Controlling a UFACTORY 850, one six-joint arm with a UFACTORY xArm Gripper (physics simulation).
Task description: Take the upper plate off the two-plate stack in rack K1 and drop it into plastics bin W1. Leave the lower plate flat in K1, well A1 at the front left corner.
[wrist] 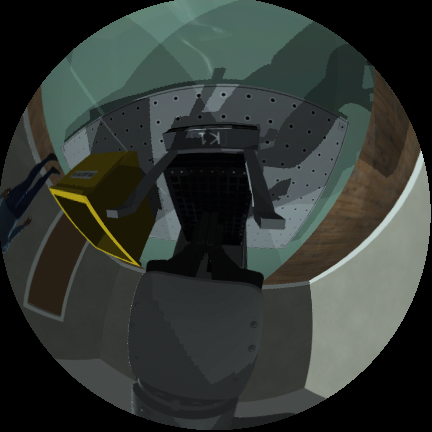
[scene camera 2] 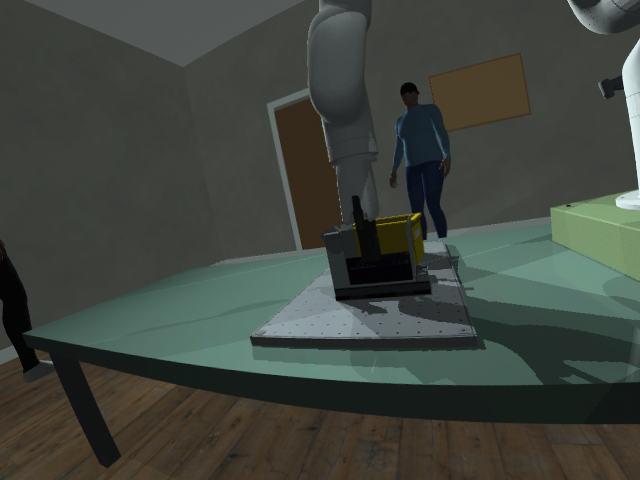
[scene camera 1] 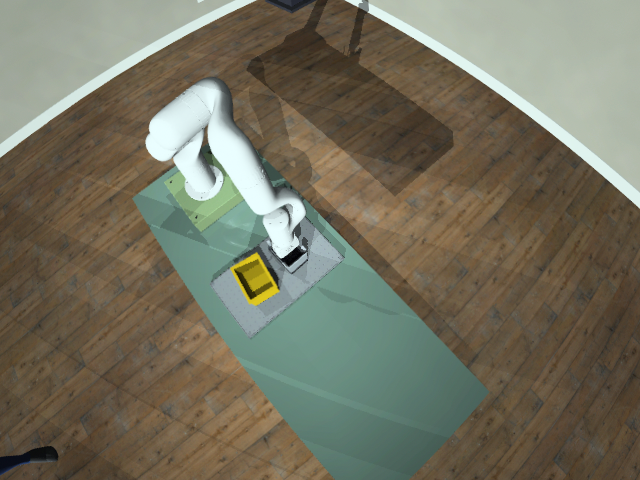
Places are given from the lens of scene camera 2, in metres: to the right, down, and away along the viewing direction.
black plate (scene camera 2: 393, 263): 0.12, 0.04, 0.43
grey perforated board (scene camera 2: 449, 341): 0.14, 0.11, 0.28
The marked spots on the grey perforated board and the black plate are 0.17 m apart.
